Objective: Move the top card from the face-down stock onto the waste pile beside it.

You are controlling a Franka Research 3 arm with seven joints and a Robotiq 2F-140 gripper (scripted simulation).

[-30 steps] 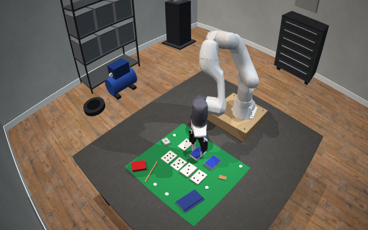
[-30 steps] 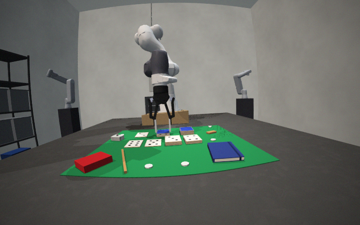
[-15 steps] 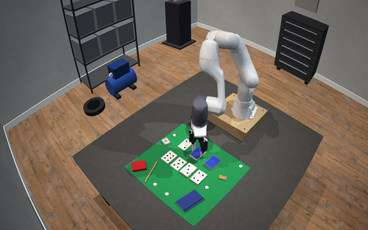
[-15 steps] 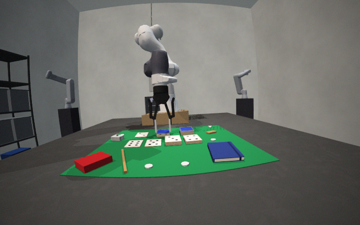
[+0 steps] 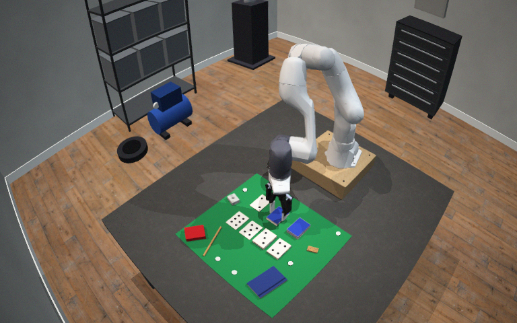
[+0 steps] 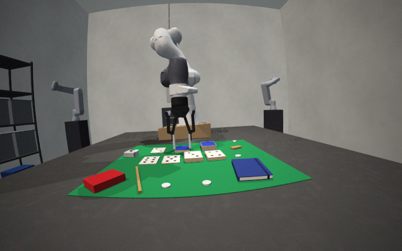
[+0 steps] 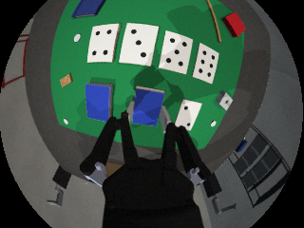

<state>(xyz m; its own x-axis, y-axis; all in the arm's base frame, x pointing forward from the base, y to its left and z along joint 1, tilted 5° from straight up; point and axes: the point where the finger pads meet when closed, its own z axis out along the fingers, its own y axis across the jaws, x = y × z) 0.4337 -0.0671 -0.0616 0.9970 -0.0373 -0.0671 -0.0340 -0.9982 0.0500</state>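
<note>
Right now the white card is 11 cm to the right of my hand, 3 cm below it and 1 cm behind it. The rest, counted from my hand: red block (32 cm ahead, 22 cm to the right, 3 cm below); wooden stick (30 cm ahead, 13 cm to the right, 3 cm below); small grey box (22 cm to the right, 6 cm ahead, 2 cm below).
</note>
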